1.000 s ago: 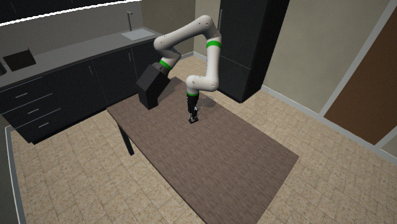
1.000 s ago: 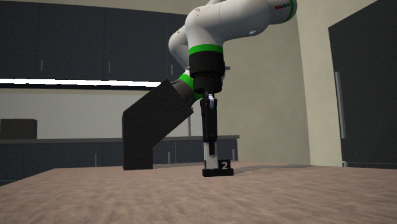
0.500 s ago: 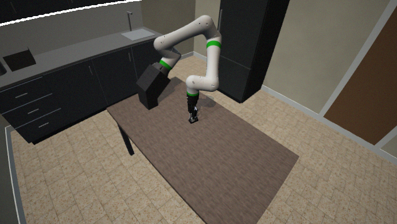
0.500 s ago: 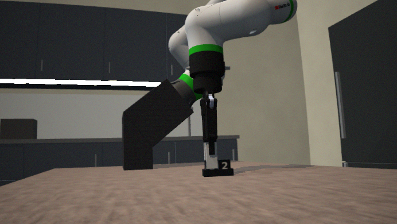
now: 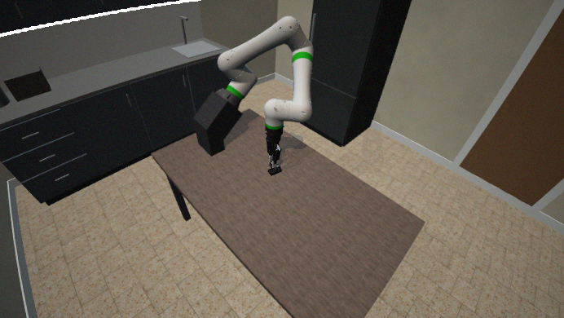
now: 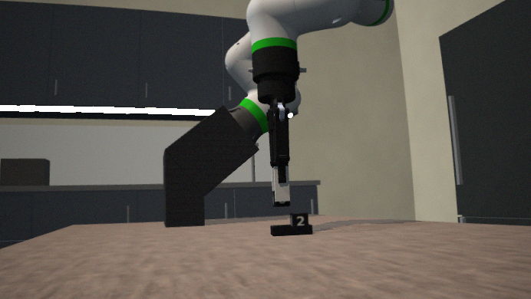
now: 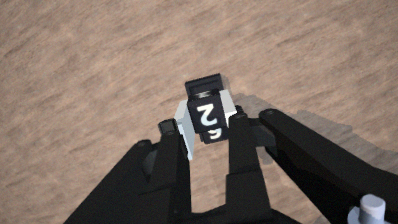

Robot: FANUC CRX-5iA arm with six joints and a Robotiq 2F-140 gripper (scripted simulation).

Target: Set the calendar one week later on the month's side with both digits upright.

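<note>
My hand is 2 cm to the right of the black tray and 9 cm above it. Also, from my hand: cube: 3 cm below.
</note>
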